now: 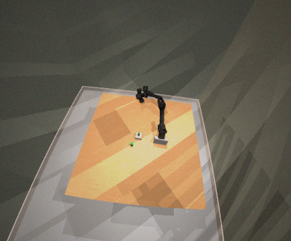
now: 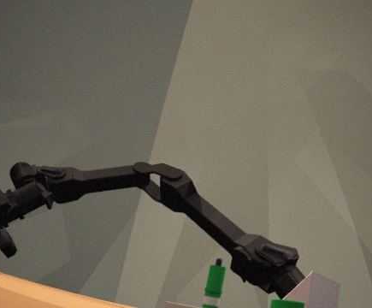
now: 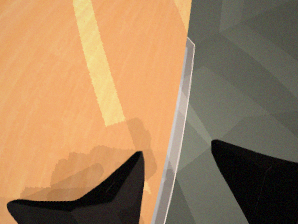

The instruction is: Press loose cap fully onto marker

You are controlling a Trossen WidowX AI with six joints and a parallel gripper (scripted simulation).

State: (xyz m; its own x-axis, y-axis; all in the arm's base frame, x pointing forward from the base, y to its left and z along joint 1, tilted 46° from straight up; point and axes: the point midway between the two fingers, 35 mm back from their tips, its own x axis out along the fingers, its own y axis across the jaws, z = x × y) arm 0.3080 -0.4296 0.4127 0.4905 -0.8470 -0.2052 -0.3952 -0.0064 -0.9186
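My gripper tip is 690 mm to the right of the green cap, 30 mm above it and 20 mm past it. Round my gripper tip: white marker band: 580 mm to the left, 80 mm behind, 10 mm below.
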